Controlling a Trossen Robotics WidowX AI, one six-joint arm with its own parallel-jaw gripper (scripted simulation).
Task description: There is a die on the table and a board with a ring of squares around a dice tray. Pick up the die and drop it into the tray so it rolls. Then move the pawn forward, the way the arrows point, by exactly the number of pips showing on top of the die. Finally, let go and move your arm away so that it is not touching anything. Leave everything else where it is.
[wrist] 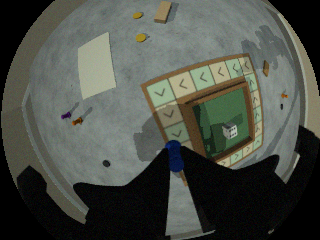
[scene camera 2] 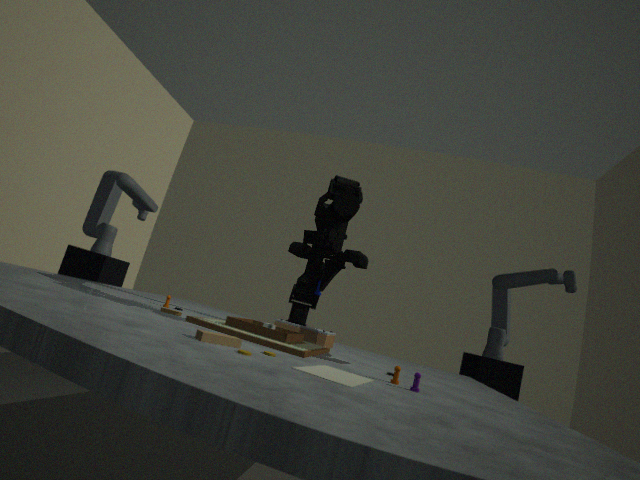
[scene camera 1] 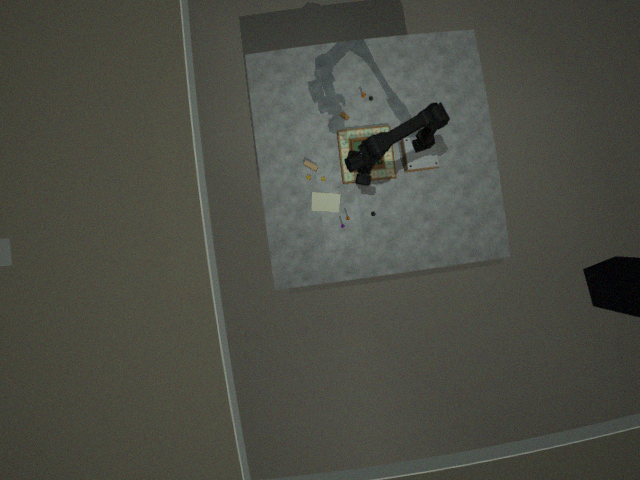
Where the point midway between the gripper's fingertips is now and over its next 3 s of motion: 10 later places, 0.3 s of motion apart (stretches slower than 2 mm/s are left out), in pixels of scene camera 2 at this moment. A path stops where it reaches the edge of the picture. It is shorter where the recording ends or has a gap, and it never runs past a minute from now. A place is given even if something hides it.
The gripper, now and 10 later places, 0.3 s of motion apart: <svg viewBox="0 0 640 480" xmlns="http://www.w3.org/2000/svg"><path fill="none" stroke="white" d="M318 290L314 290L309 291L305 294L300 299L297 304L294 310L292 316L290 324L289 328L288 332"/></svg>
